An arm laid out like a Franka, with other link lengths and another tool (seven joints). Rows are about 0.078 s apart.
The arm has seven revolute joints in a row. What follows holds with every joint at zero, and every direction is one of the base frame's. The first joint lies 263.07 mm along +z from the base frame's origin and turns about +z. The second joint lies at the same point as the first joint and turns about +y. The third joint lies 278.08 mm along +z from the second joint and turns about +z. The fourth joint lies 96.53 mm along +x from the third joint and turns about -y. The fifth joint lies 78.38 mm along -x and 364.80 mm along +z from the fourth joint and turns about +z. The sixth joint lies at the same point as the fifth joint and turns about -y. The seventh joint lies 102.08 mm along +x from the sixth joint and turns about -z. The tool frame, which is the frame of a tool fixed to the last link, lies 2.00 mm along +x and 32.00 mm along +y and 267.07 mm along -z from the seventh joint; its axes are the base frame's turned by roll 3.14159, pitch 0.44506 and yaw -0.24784 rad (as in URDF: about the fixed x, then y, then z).
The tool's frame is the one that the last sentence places.
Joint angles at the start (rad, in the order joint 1, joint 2, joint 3, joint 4, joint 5, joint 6, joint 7):
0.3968, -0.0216, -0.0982, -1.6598, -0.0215, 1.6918, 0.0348
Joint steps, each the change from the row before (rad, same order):
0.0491, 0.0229, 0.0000, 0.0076, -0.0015, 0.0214, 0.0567
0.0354, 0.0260, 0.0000, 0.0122, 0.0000, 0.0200, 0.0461
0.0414, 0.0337, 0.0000, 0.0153, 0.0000, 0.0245, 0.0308
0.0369, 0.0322, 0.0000, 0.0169, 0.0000, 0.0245, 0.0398
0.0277, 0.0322, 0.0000, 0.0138, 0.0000, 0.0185, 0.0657
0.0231, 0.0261, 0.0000, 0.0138, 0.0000, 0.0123, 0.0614
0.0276, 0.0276, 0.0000, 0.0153, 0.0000, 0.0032, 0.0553
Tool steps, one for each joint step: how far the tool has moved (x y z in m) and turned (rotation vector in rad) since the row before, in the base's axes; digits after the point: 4 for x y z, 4 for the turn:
-0.0002, 0.0298, -0.0070, 0.0019, -0.0072, -0.0069
0.0018, 0.0232, -0.0068, 0.0030, -0.0068, -0.0101
0.0006, 0.0277, -0.0096, 0.0018, -0.0069, 0.0114
0.0009, 0.0257, -0.0082, 0.0045, -0.0095, -0.0019
0.0014, 0.0200, -0.0107, 0.0031, -0.0011, -0.0370
0.0004, 0.0166, -0.0079, 0.0033, -0.0008, -0.0374
-0.0036, 0.0180, -0.0095, -0.0020, 0.0067, -0.0271

